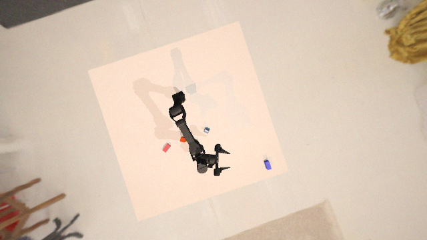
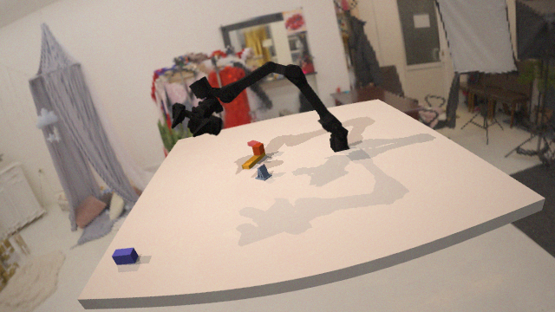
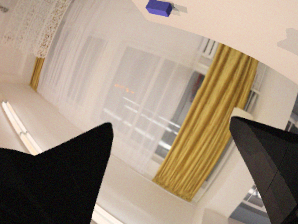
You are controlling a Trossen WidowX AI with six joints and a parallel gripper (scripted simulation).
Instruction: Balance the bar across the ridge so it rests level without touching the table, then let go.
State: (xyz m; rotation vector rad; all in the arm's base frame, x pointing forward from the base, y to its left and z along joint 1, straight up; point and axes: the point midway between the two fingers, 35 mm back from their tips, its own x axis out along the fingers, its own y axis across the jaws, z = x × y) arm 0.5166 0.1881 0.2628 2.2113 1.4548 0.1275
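The bar is 280 mm to the right of my gripper tip, 230 mm below it and 190 mm behind it. The rest, counted from my gripper tip: red block 460 mm to the right, 250 mm below, 180 mm behind; then blue block 280 mm to the left, 240 mm below, 210 mm ahead.
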